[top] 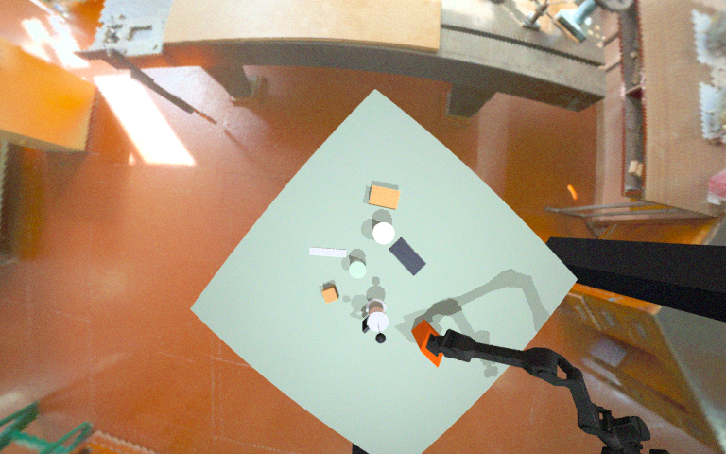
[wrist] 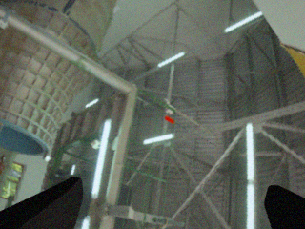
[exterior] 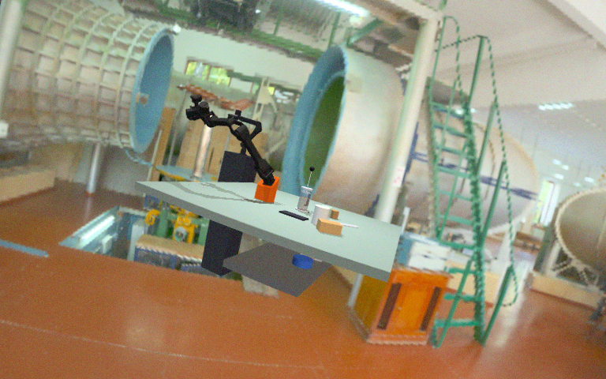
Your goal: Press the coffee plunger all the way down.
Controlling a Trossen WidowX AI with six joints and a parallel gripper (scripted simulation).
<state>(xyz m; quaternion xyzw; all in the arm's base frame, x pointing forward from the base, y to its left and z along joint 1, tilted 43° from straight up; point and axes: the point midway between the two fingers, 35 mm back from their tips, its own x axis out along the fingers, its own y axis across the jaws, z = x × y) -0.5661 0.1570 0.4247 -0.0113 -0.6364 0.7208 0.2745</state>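
The coffee press lies 860 mm ahead of my gripper tip, 250 mm to the left of it and 380 mm below it. Round my gripper tip: white cylinder: 1050 mm ahead, 10 mm to the right, 460 mm below; then dark slab: 910 mm ahead, 10 mm to the right, 500 mm below; then pale green cylinder: 1030 mm ahead, 150 mm to the left, 470 mm below.
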